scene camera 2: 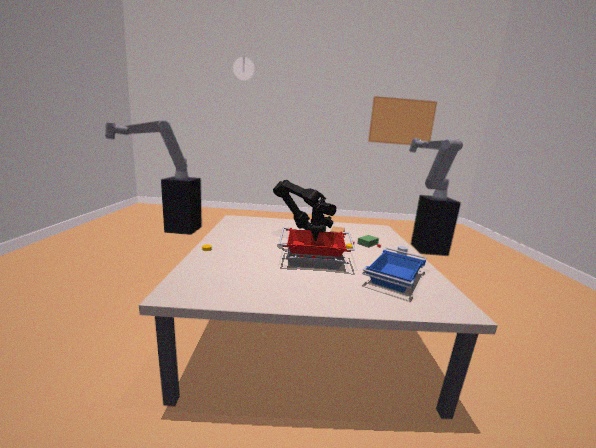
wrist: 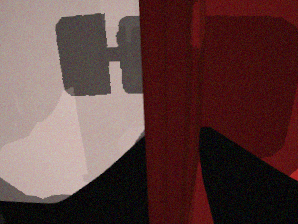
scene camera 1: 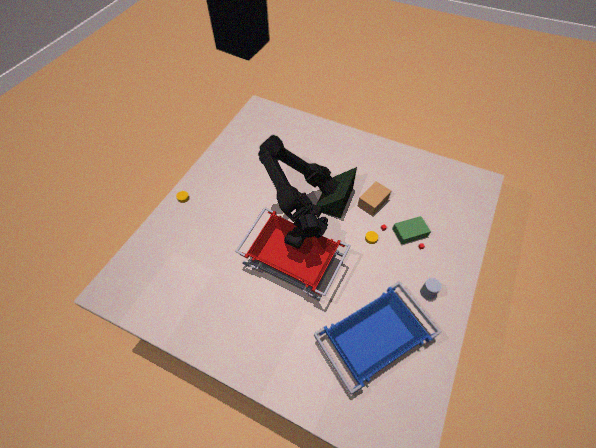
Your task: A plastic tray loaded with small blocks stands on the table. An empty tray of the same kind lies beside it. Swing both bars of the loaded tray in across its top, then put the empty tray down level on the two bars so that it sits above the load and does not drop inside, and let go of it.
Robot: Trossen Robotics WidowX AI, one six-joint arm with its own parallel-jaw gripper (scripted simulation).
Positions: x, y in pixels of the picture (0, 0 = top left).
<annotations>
A red tray shows in scene camera 2, in the wrist view (222, 71) and in scene camera 1. One and the same spot on the red tray: (scene camera 2: 299, 241) is (scene camera 1: 282, 232).
</annotations>
